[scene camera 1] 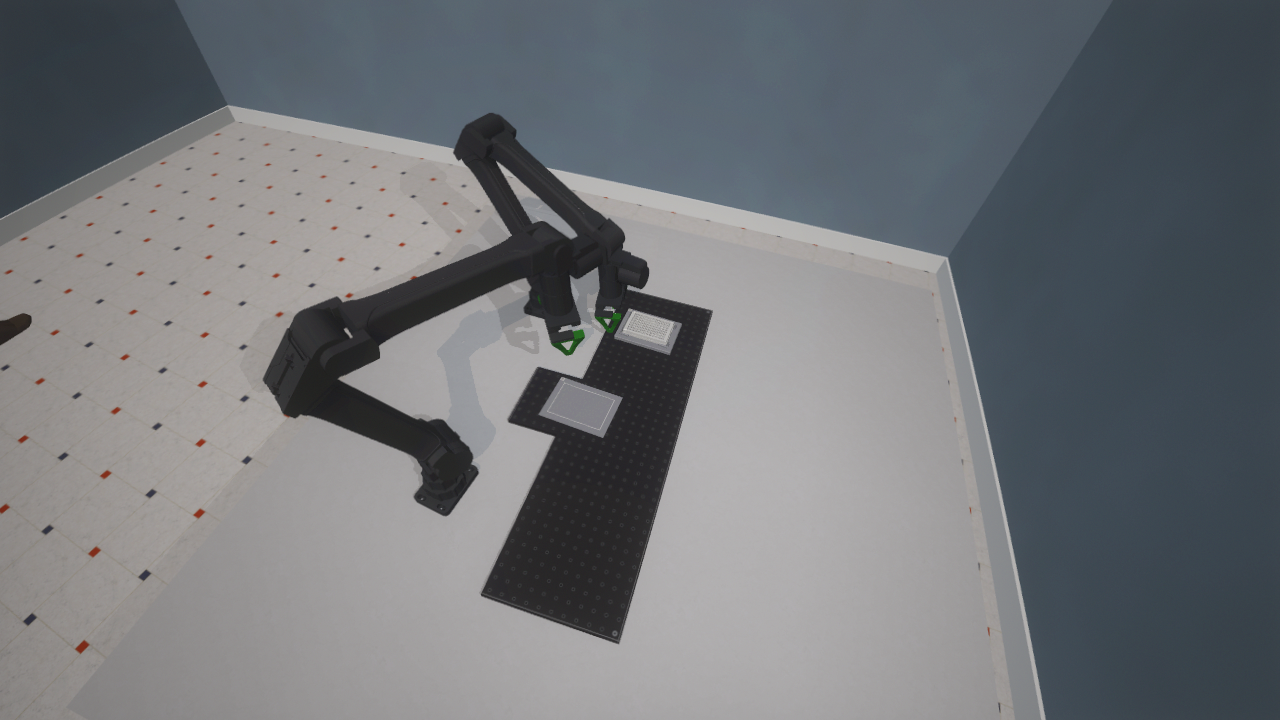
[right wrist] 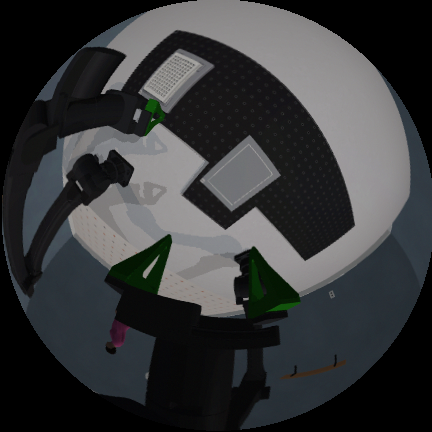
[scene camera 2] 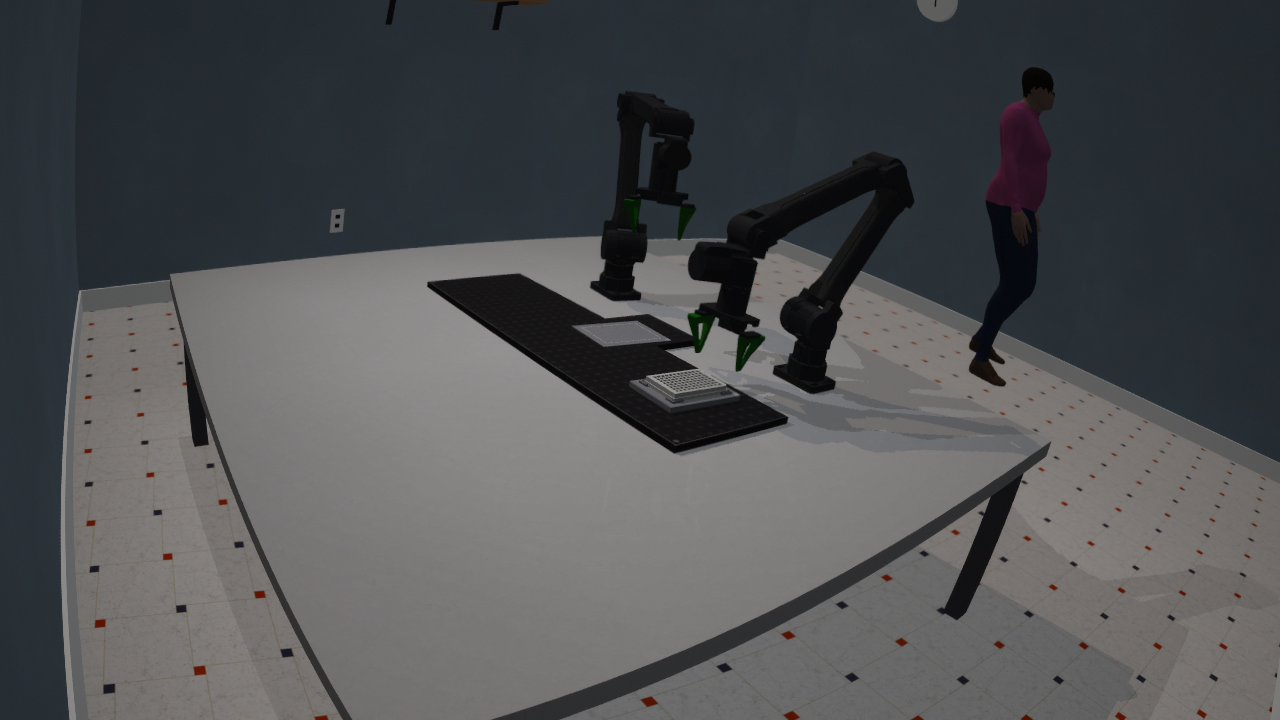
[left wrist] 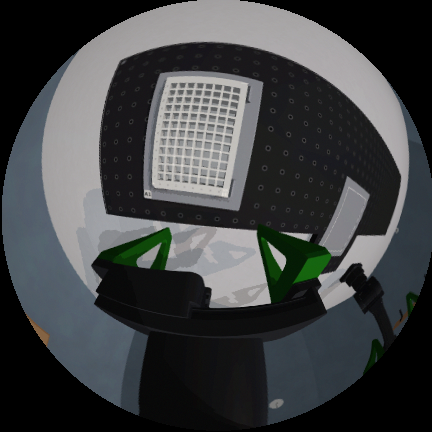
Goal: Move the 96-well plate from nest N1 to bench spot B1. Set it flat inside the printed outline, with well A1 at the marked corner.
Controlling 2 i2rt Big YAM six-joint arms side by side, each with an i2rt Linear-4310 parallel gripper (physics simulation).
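Places are measured from the left arm's base along level axes (x up, y ahead, z left), in centimetres.
Where they show: left gripper, fingertip midpoint: (scene camera 1: 612, 320) (right wrist: 148, 110) (scene camera 2: 717, 361) (left wrist: 212, 230); right gripper, fingertip midpoint: (scene camera 1: 563, 337) (right wrist: 210, 244) (scene camera 2: 656, 236); left arm's base, origin of the base link: (right wrist: 119, 167) (scene camera 2: 803, 380); right arm's base, origin of the base link: (scene camera 1: 448, 485) (scene camera 2: 614, 293) (left wrist: 350, 270).
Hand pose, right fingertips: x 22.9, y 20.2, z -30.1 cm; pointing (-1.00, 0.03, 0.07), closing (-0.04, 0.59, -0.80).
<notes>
Things, the pixels of their top centre, and the offset from my right fingertips. "*": a spot on its surface instead. Level surfaces: height alone.
- white 96-well plate, middle of its top: (left wrist: 195, 129) (scene camera 2: 687, 380) (scene camera 1: 649, 326) (right wrist: 168, 74) dy +12.2, dx -19.0, dz +28.9 cm
- grey nest, middle of its top: (left wrist: 196, 130) (scene camera 2: 686, 385) (scene camera 1: 649, 328) (right wrist: 170, 75) dy +12.3, dx -19.8, dz +28.9 cm
- grey bench spot, surface spot: (scene camera 2: 622, 333) (scene camera 1: 581, 404) (left wrist: 345, 223) (right wrist: 238, 175) * dy +4.2, dx -21.4, dz -1.1 cm
- black perforated board, its level: dx -21.6 cm
- light table, its level: dx -22.9 cm
The white 96-well plate (scene camera 1: 648, 326) (scene camera 2: 687, 383) (left wrist: 199, 136) (right wrist: 173, 77) sits on the grey nest (scene camera 1: 666, 348) (scene camera 2: 696, 402) (left wrist: 251, 131) (right wrist: 206, 67), whose A1 label shows at the lower left corner in the left wrist view. The grey bench spot (scene camera 1: 580, 406) (scene camera 2: 622, 333) (left wrist: 345, 216) (right wrist: 241, 173) has a printed outline and is bare. My left gripper (scene camera 2: 721, 351) (left wrist: 212, 230) is open and empty, above and beside the nest. My right gripper (scene camera 2: 657, 220) (right wrist: 210, 244) is open and empty, higher up and off to the side of the bench spot.
The nest and bench spot lie on a black perforated board (scene camera 1: 599, 528) (scene camera 2: 537, 322) (left wrist: 295, 130) (right wrist: 300, 200) on the light table (scene camera 1: 805, 501) (scene camera 2: 402, 501). Both arms reach in from the same side. A person (scene camera 2: 1023, 179) stands beyond the table.
</notes>
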